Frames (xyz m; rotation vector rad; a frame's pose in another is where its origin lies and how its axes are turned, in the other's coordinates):
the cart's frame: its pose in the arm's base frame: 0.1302 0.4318 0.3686 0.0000 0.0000 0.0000
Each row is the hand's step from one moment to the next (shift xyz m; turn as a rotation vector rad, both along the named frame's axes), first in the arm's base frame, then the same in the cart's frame.
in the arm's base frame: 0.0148 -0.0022 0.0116 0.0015 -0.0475 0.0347
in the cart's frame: 0.0148 -0.0022 0.0116 0.0015 -0.0475 0.0347
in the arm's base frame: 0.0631 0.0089 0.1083 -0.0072 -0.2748 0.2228
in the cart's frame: 0.0631 0.0089 0.1083 -0.0072 -0.2748 0.2228
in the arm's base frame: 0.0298 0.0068 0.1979 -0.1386 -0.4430 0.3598
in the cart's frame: 0.0298 0.0068 0.1979 -0.1386 -0.4430 0.3598
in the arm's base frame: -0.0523 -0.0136 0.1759 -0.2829 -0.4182 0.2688
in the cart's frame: -0.0523 -0.0136 0.1759 -0.2829 -0.4182 0.2688
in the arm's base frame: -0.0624 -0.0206 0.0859 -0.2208 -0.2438 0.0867
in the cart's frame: -0.0624 -0.0206 0.0859 -0.2208 -0.2438 0.0867
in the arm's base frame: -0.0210 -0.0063 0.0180 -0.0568 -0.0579 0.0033
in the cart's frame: -0.0210 -0.0063 0.0180 -0.0568 -0.0579 0.0033
